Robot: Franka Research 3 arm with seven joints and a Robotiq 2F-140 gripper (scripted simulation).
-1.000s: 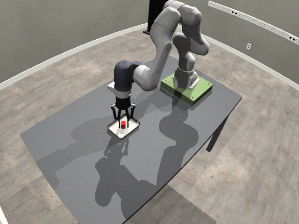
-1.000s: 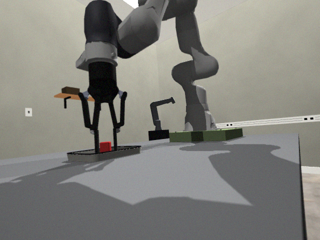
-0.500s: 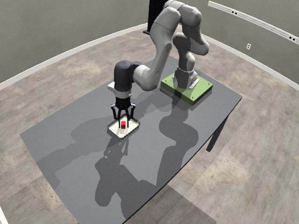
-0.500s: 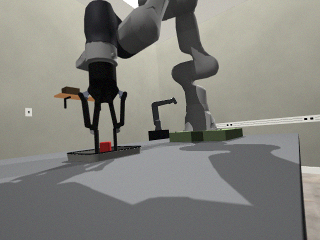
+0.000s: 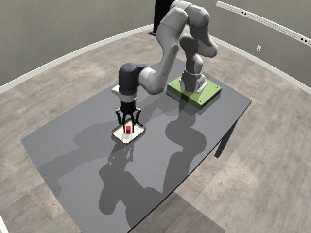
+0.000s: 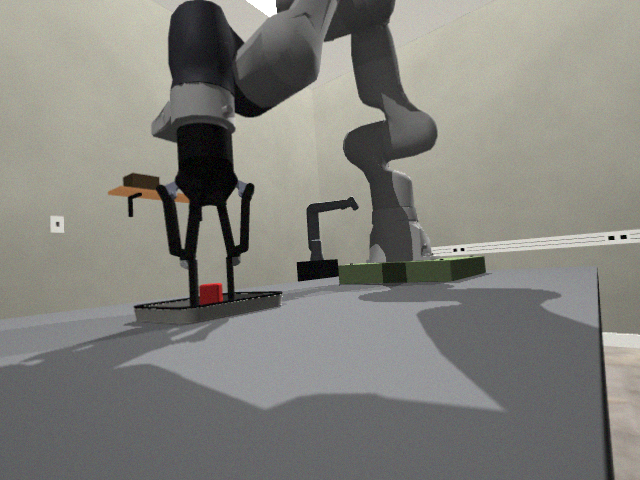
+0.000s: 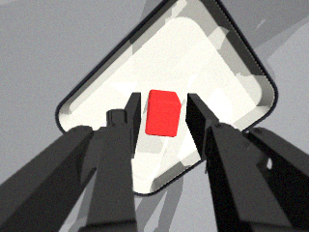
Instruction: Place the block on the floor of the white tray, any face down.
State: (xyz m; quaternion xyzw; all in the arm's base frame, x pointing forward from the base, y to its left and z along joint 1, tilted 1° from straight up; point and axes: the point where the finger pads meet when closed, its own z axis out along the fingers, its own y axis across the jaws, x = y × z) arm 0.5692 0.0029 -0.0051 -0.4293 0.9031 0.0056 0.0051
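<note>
My gripper is now 2 cm above the red block. Round my hand: white tray: 3 cm below.
</note>
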